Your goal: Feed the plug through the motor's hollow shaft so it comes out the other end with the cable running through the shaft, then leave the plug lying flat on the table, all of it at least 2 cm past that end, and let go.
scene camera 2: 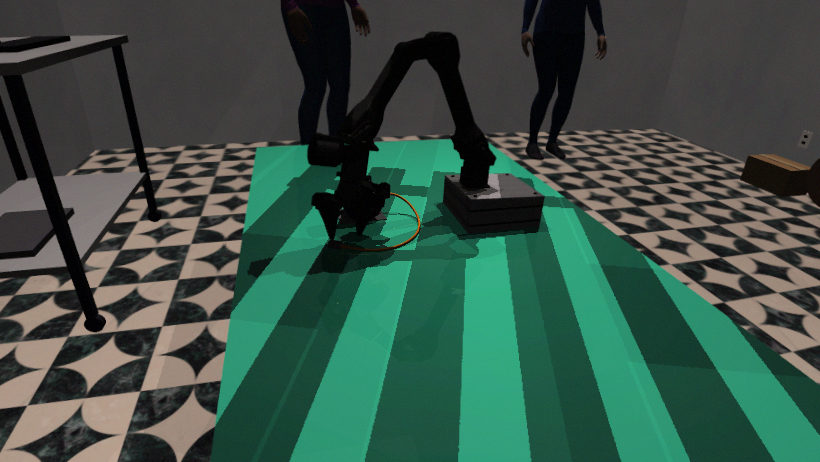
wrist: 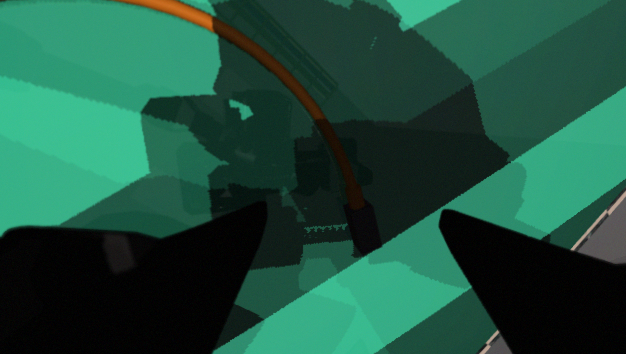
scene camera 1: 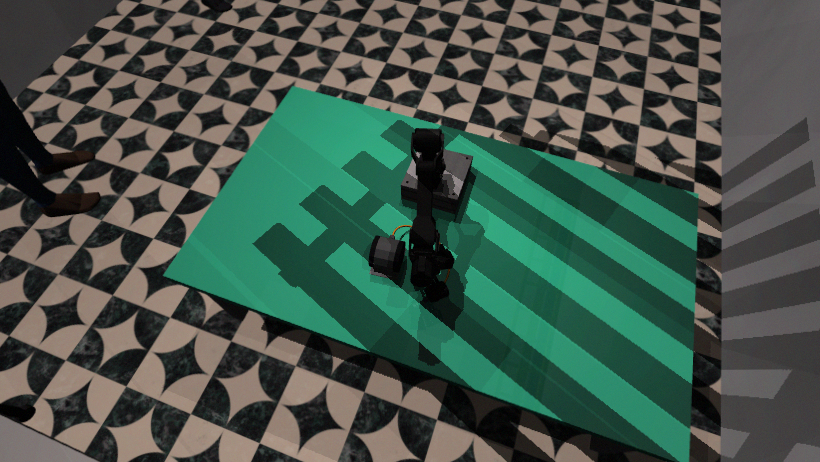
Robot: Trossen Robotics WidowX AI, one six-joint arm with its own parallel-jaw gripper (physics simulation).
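Places are measured from the arm's base along level axes (x ahead, y left, z up), in metres.
Where they show: gripper, fingertip midpoint: (scene camera 2: 345, 237) (wrist: 352, 213); arm's base, link origin: (scene camera 2: 474, 184).
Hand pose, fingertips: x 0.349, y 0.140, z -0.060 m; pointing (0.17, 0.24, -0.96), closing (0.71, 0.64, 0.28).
Each offset is from my fingertips to the top centre of the thing. Level surfaces: height alone.
The black, drum-shaped motor {dy -0.172, dx -0.053, dz +0.077 m} (scene camera 1: 387, 253) sits on the green table beside the gripper; in the scene camera 2 view the arm largely hides it. Its shaft opening cannot be made out. The dark plug {dy -0.003, dx +0.024, dz -0.011 m} (wrist: 363, 229) (scene camera 2: 333, 245) lies on the table in shadow at the end of the orange cable (wrist: 295, 87) (scene camera 2: 418, 223) (scene camera 1: 401, 227), which curves around in a loop. My gripper (wrist: 352, 213) (scene camera 2: 346, 236) is open and points down low over the table. In the wrist view the plug shows between the two spread fingertips, nearer the middle than either finger, and is not gripped.
The green table {dz -0.025 m} (scene camera 1: 241, 229) (scene camera 2: 482, 401) carries the grey arm base (scene camera 1: 459, 172) (scene camera 2: 504, 209) behind the motor and cable. A shelf table (scene camera 2: 134, 114) stands on the floor off the table's far-left side. Striped shadows cross the table. Two people stand beyond it.
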